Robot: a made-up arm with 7 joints. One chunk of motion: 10 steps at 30 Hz.
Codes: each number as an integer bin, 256 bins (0 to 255) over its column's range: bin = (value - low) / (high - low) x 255, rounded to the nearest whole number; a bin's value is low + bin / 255 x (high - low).
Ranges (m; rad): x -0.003..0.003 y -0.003..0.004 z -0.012..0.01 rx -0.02..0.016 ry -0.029..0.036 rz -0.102..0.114
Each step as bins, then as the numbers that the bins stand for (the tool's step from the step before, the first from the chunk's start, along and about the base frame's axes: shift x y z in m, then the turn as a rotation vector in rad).
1 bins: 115 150 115 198 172 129
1 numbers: -0.00029 0.00112 -0.00208 0.00795 0.01484 0.00727
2 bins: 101 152 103 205 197 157
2 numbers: -0.00062 0.00117 -0.00311 0.00894 0.02122 0.03099
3 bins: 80 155 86 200 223 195
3 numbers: -0.00112 0.00125 -0.00458 0.00824 0.02784 0.06318
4 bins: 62 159 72 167 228 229
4 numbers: -0.00154 0.00136 -0.00579 0.00358 0.02912 0.09198
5 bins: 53 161 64 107 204 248
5 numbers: -0.00175 0.00142 -0.00648 -0.00489 0.02300 0.10807
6 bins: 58 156 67 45 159 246
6 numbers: -0.00164 0.00128 -0.00622 -0.01365 0.01153 0.10638
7 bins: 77 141 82 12 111 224
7 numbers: -0.00119 0.00087 -0.00493 -0.01831 -0.00071 0.08774
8 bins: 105 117 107 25 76 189
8 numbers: -0.00053 0.00021 -0.00277 -0.01647 -0.00963 0.05809
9 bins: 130 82 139 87 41 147
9 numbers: 0.00006 -0.00075 -0.00001 -0.00772 -0.01855 0.02252
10 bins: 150 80 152 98 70 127
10 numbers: 0.00053 -0.00080 0.00111 -0.00616 -0.01116 0.00558
